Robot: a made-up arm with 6 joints. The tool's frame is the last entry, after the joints. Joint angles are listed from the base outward. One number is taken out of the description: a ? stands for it. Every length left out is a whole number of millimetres.
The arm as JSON. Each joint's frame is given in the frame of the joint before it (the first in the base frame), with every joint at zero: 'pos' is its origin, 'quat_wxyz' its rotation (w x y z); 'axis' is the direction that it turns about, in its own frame. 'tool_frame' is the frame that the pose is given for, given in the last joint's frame.
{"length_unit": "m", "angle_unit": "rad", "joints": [
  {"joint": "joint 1", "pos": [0.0, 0.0, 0.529], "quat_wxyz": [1.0, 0.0, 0.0, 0.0], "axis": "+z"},
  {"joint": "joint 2", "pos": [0.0, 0.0, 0.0], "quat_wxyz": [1.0, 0.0, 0.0, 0.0], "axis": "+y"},
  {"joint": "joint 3", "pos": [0.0, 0.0, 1.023], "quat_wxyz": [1.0, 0.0, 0.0, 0.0], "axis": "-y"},
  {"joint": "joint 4", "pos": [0.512, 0.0, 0.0], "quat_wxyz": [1.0, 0.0, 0.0, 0.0], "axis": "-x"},
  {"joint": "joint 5", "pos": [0.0, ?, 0.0], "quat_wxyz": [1.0, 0.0, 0.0, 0.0], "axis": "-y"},
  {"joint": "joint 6", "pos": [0.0, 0.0, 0.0], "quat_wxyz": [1.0, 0.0, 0.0, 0.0], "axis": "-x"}
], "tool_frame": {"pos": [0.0, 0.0, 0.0], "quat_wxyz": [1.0, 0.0, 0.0, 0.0]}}
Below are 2 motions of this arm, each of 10 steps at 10 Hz.
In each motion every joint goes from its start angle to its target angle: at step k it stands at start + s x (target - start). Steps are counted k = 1, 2, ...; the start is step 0. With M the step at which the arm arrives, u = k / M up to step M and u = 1 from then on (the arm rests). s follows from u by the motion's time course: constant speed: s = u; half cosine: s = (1 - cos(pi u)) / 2; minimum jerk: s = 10 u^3 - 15 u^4 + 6 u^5.
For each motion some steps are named. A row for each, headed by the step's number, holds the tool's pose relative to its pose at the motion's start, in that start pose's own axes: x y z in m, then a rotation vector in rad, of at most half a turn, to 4 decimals.
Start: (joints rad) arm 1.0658 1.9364 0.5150 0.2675 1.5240 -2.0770
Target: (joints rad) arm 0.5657 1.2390 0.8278 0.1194 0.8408 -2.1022
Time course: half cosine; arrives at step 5
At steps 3, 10:
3: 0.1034 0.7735 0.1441 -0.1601 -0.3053 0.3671
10: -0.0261 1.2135 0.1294 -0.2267 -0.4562 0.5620

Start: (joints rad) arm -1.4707 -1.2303 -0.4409 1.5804 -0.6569 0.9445
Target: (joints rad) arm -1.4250 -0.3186 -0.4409 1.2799 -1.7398 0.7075
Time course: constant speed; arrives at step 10
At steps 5, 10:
5: 0.4300 -0.1326 0.2892 -0.1589 0.0276 0.6750
10: 0.7445 -0.0969 0.7177 -0.5784 0.2567 1.2098

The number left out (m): -0.251
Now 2 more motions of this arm.
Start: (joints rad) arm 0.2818 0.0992 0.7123 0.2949 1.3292 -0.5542
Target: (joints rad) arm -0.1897 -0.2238 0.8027 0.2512 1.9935 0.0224
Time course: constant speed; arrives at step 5
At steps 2, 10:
2: 0.1208 0.0175 0.2238 -0.4244 -0.3122 0.2392
10: 0.2984 0.1957 0.4952 -0.9300 -0.8530 0.6109

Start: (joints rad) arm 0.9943 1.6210 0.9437 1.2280 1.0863 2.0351
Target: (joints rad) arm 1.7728 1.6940 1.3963 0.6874 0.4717 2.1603
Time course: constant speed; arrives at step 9
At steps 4, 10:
4: 0.3777 -0.3109 0.0271 -0.0470 0.0700 -0.0283
10: 0.6791 -0.8401 0.1323 0.0474 0.1033 -0.1203

